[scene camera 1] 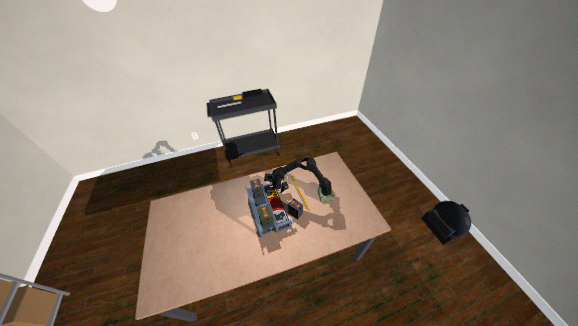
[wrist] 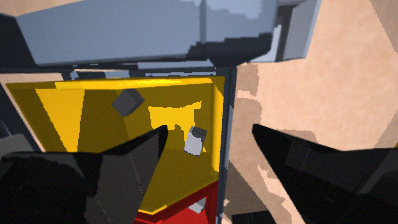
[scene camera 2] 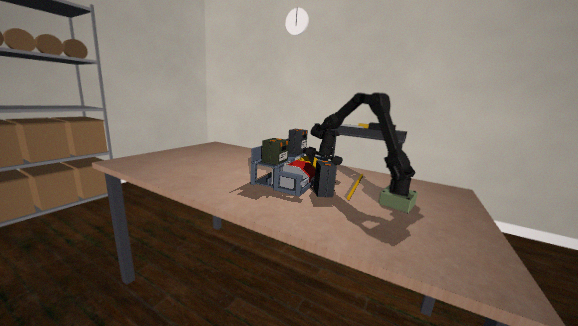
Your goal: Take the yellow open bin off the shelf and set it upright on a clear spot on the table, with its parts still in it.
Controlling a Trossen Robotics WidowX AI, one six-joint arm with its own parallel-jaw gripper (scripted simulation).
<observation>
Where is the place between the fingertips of the gripper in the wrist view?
209,128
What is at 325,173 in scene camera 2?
A black box.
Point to a yellow open bin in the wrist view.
71,115
</observation>
